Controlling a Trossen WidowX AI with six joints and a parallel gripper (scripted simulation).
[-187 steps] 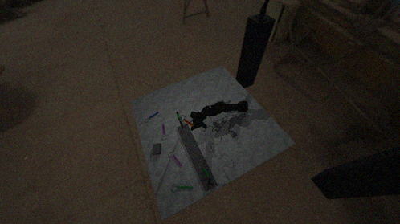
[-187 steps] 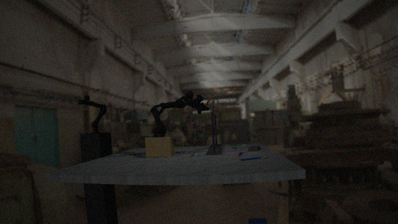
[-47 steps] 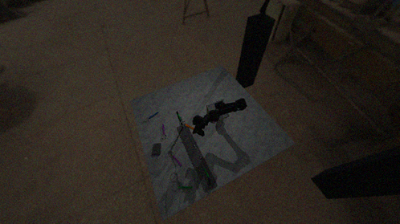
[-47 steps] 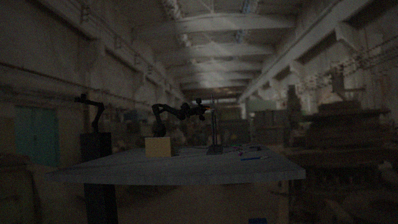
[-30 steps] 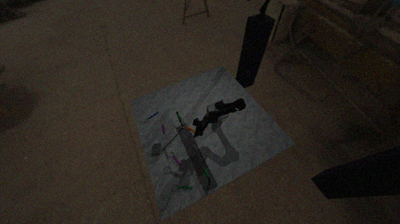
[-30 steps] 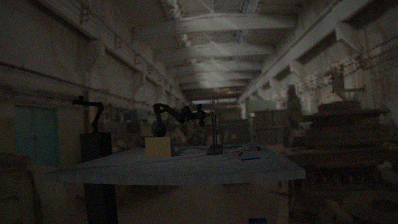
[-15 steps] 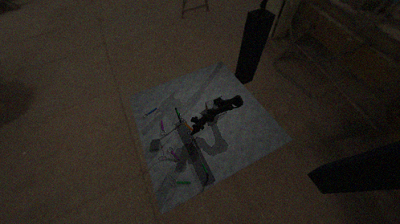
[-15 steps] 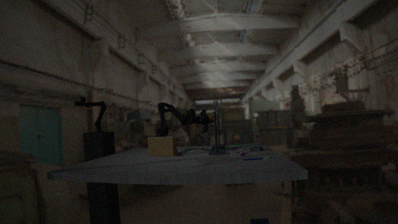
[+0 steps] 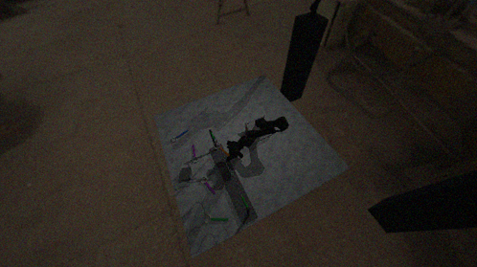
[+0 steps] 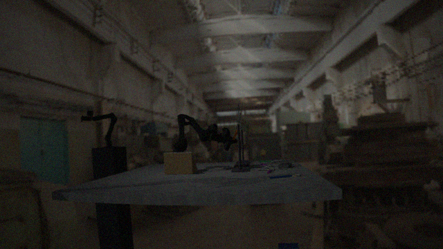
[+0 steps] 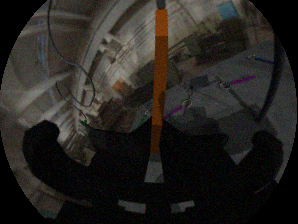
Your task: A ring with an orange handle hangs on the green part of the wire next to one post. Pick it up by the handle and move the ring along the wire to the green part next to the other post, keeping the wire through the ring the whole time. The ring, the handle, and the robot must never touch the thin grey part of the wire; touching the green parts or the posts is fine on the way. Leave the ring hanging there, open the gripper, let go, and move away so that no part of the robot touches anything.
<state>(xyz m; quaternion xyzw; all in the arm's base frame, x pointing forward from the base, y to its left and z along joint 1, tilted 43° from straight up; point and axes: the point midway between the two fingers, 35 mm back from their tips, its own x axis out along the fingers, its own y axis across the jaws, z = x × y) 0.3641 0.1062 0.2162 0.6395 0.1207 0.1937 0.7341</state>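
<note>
Now: the ring with orange handle 7 cm above my gripper tip and 6 cm to the right of it. The rest, counted from my gripper tip: grey block: 33 cm ahead, 18 cm below, 12 cm to the right.
</note>
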